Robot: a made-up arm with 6 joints. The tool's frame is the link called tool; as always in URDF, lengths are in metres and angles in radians. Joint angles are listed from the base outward.
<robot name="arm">
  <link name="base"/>
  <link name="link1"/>
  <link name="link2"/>
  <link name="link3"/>
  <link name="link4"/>
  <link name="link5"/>
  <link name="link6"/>
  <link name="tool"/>
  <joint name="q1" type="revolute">
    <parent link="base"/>
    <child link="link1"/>
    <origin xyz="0 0 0.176" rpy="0 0 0"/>
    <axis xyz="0 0 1"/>
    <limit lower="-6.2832" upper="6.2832"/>
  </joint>
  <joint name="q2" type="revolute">
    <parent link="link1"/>
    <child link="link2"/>
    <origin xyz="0 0 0" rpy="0 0 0"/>
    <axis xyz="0 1 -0.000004"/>
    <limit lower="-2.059" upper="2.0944"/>
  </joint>
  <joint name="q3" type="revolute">
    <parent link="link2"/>
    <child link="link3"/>
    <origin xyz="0.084 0 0.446" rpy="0 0 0"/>
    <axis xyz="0 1 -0.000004"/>
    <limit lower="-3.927" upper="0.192"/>
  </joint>
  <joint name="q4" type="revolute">
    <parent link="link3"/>
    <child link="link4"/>
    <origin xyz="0.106 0 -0.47" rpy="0 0 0"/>
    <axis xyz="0 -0.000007 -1"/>
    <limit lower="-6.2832" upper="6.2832"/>
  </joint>
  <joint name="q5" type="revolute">
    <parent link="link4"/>
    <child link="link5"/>
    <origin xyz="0 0 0" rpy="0 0 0"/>
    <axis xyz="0 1 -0.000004"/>
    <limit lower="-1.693" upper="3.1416"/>
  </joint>
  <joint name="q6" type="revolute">
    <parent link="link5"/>
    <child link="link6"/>
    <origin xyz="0.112 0 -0.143" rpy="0 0 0"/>
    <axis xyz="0 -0.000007 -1"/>
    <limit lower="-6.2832" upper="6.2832"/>
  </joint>
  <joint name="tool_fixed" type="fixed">
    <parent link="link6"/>
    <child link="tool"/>
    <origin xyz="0 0 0" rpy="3.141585 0 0"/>
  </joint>
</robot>
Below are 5 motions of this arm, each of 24 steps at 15 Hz.
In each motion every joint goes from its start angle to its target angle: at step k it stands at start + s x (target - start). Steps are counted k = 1, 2, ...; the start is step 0. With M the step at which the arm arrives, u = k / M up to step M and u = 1 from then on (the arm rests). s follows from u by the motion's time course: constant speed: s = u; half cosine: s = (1 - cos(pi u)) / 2; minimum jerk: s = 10 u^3 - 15 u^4 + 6 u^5.
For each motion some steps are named. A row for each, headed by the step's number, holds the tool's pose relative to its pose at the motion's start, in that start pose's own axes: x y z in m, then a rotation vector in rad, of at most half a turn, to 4 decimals.
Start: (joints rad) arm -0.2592 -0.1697 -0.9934 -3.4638 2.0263 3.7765
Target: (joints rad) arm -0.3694 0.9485 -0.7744 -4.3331 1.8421 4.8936
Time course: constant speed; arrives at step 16
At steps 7, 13, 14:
7: -0.1692 -0.0310 -0.3981 -0.3466 -0.5624 0.8426
13: -0.1547 -0.1944 -0.7077 -0.8665 -0.8039 1.6245
14: -0.1397 -0.2306 -0.7482 -0.9679 -0.8166 1.7565

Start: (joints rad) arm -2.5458 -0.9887 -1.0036 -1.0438 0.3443 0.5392
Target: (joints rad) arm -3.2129 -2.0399 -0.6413 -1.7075 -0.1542 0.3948
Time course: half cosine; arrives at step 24
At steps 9, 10, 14, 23, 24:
9: 0.0015 0.0314 -0.1691 -0.2573 0.2342 -0.2700
10: -0.0017 0.0264 -0.2016 -0.3080 0.2720 -0.3347
14: -0.0294 -0.0272 -0.3202 -0.5112 0.3925 -0.6378
23: -0.1096 -0.1583 -0.4168 -0.7635 0.4473 -1.1380
24: -0.1108 -0.1600 -0.4173 -0.7661 0.4470 -1.1442

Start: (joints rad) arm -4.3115 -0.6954 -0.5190 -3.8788 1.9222 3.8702
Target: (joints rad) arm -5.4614 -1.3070 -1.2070 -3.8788 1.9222 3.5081
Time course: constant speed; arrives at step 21
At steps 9, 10, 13, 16, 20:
9: 0.2606 -0.0068 0.1344 0.2165 -0.0768 -0.8581
10: 0.2802 -0.0218 0.1546 0.2524 -0.0965 -0.9472
13: 0.3184 -0.0776 0.2208 0.3762 -0.1677 -1.2025
16: 0.3206 -0.1424 0.2921 0.5260 -0.2563 -1.4349
20: 0.2621 -0.2250 0.3849 0.7692 -0.3992 -1.6968

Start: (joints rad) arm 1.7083 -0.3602 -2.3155 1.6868 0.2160 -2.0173
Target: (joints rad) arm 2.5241 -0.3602 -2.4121 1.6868 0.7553 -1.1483
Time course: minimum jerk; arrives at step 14
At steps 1, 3, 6, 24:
1: 0.0002 -0.0005 0.0003 0.0024 0.0019 0.0051
3: 0.0051 -0.0106 0.0066 0.0517 0.0398 0.1088
6: 0.0372 -0.0515 0.0263 0.2909 0.1946 0.5684
24: 0.1359 -0.0895 0.0209 0.9174 0.4498 1.4501

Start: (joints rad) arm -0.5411 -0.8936 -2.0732 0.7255 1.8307 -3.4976
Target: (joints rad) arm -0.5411 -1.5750 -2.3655 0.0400 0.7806 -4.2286
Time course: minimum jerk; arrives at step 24
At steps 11, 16, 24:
11: 0.0955 0.2183 -0.2495 0.6506 -0.5421 -0.5100
16: 0.3139 0.4598 -0.4100 1.3405 -0.9342 -0.8983
24: 0.4913 0.5961 -0.4459 1.7977 -1.1129 -1.0459

